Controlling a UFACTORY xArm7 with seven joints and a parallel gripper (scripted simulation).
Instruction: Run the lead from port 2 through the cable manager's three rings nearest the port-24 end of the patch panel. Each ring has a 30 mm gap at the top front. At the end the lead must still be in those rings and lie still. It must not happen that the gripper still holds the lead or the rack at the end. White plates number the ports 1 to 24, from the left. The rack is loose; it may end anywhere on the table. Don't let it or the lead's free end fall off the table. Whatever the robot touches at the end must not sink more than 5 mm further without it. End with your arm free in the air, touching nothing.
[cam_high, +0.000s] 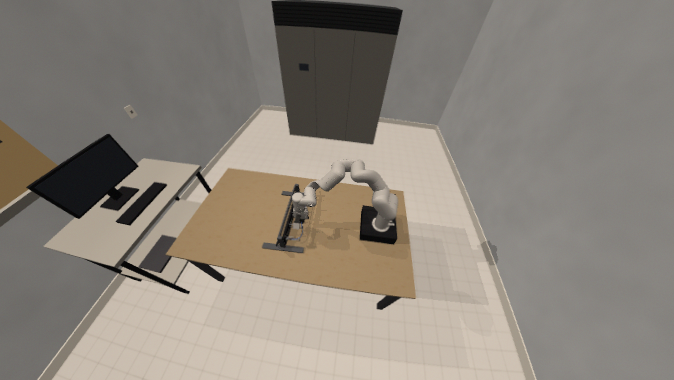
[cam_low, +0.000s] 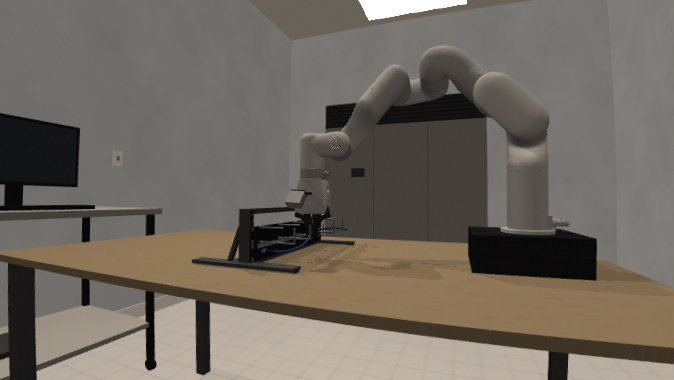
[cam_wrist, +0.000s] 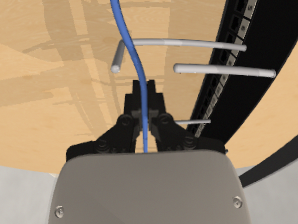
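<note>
The black rack lies 100 mm ahead of my hand, 60 mm to the right of it and 10 mm below it.
</note>
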